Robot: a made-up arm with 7 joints. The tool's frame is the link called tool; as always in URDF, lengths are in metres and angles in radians. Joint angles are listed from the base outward.
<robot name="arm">
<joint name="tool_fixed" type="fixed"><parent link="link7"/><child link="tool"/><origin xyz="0.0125 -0.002 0.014" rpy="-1.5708 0 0"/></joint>
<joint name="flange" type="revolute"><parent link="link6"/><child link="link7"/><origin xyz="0.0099 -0.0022 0.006"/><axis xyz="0 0 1"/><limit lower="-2.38" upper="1.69"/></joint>
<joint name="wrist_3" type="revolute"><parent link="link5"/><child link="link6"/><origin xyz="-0.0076 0.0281 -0.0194"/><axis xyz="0 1 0"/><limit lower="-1.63" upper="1.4"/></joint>
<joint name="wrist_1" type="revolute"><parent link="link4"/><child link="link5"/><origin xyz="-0.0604 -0.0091 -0.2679"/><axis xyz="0 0 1"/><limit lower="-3.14" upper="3.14"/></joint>
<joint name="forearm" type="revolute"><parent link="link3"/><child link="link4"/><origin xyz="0.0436 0.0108 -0.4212"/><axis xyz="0 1 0"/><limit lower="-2.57" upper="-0.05"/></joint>
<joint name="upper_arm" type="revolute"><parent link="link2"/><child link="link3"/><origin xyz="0.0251 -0.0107 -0.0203"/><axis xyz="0 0 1"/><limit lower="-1.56" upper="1.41"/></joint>
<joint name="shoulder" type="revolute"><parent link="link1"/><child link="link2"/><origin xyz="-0.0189 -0.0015 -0.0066"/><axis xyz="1 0 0"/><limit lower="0.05" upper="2.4"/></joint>
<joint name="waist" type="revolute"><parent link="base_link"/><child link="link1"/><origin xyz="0.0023 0.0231 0.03"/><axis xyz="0 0.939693 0.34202"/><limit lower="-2.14" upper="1.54"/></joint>
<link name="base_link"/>
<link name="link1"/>
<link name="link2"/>
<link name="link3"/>
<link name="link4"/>
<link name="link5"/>
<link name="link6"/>
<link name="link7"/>
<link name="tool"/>
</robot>
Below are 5 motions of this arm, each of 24 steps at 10 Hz.
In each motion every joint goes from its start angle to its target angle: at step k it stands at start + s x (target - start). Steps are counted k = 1, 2, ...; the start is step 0. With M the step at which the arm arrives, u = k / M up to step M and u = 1 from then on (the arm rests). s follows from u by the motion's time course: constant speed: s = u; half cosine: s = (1 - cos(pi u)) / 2; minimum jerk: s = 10 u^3 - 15 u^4 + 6 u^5.
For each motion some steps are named. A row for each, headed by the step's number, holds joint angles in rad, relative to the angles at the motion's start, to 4 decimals.
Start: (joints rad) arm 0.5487 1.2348 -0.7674 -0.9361 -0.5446 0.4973 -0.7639
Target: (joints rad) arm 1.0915 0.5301 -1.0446 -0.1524 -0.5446 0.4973 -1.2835
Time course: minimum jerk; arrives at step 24
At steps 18, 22, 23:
18: 0.4866 -0.6318 -0.2485 0.7026 0.0000 0.0000 -0.4658
22: 0.5400 -0.7011 -0.2758 0.7797 0.0000 0.0000 -0.5170
23: 0.5424 -0.7042 -0.2770 0.7832 0.0000 0.0000 -0.5192

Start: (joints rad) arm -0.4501 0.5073 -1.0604 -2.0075 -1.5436 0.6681 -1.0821
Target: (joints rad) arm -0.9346 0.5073 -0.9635 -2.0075 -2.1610 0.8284 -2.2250
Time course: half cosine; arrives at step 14
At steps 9, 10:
9: -0.3474 0.0000 0.0695 0.0000 -0.4426 0.1149 -0.8194
10: -0.3933 0.0000 0.0787 0.0000 -0.5012 0.1301 -0.9277

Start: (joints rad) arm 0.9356 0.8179 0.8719 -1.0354 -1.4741 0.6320 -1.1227
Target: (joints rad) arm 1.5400 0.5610 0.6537 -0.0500 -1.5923 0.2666 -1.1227
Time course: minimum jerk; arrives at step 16
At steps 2, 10, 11, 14, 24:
2: 0.0097 -0.0041 -0.0035 0.0158 -0.0019 -0.0059 0.0000
10: 0.4381 -0.1862 -0.1581 0.7142 -0.0857 -0.2648 0.0000
11: 0.4956 -0.2107 -0.1789 0.8080 -0.0969 -0.2996 0.0000
14: 0.5947 -0.2528 -0.2147 0.9696 -0.1163 -0.3595 0.0000
24: 0.6044 -0.2569 -0.2182 0.9854 -0.1182 -0.3654 0.0000

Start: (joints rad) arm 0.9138 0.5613 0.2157 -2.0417 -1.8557 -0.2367 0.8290
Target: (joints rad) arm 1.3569 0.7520 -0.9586 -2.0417 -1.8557 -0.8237 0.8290
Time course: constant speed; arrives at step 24
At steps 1, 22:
1: 0.0185 0.0079 -0.0489 0.0000 0.0000 -0.0245 0.0000
22: 0.4062 0.1748 -1.0764 0.0000 0.0000 -0.5381 0.0000

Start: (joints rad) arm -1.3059 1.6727 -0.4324 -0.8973 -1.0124 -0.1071 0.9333
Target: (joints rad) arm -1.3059 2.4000 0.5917 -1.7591 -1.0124 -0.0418 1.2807
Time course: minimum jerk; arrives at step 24
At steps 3, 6, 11, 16, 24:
3: 0.0000 0.0117 0.0164 -0.0138 0.0000 0.0010 0.0056
6: 0.0000 0.0753 0.1060 -0.0892 0.0000 0.0068 0.0360
11: 0.0000 0.3071 0.4324 -0.3639 0.0000 0.0276 0.1467
16: 0.0000 0.5747 0.8092 -0.6809 0.0000 0.0516 0.2745
24: 0.0000 0.7273 1.0241 -0.8618 0.0000 0.0653 0.3474

